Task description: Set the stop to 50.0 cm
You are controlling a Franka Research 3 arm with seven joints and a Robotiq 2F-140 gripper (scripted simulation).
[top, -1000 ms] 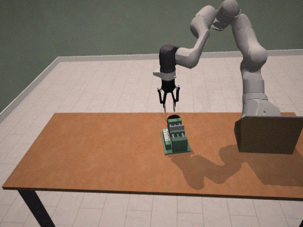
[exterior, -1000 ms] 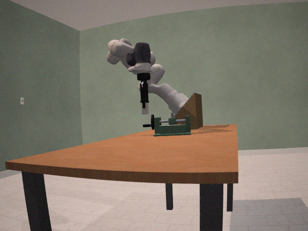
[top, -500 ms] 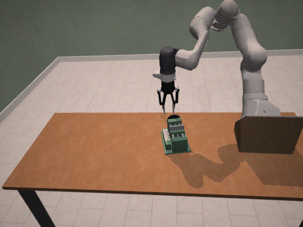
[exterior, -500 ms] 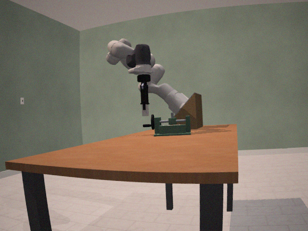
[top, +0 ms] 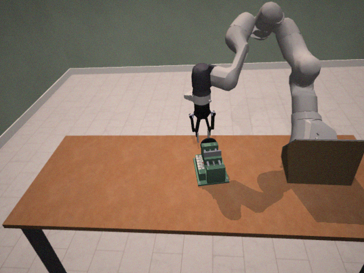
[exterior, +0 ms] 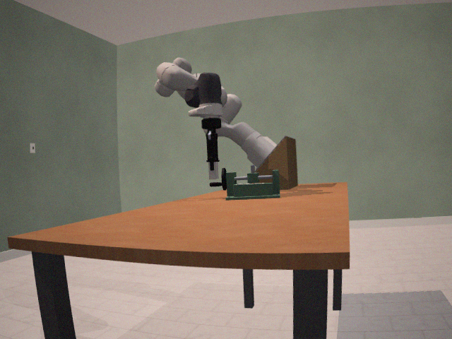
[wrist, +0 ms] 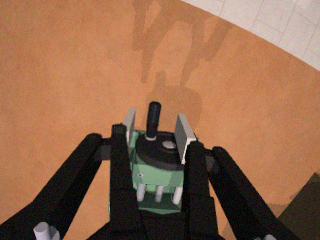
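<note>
Right now my hand is 50 mm above the black handwheel, 20 mm to the right of it and 10 mm past it. Round my hand: sliding stop block 150 mm to the left, 30 mm behind, 20 mm below.
</note>
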